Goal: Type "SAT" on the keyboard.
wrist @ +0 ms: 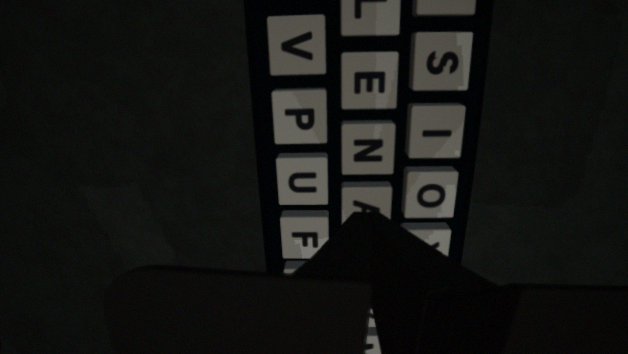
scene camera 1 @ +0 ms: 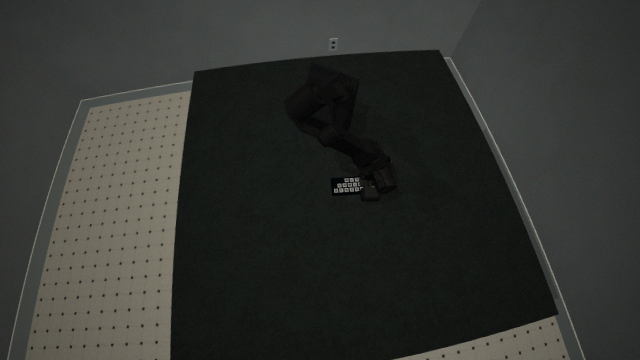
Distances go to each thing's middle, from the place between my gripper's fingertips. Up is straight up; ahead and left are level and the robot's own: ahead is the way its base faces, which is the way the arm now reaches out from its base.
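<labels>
My hand is 10 mm above the keyboard (wrist: 262,83), 10 mm past it and 20 mm to the left of it. Counting from my hand, I find the E key (wrist: 369,80) 40 mm to the left and 20 mm ahead. The N key (wrist: 367,146) is 20 mm to the left of my hand and 10 mm ahead of it, while the P key (wrist: 300,114) is 40 mm to the left of my hand and 10 mm behind it.
</labels>
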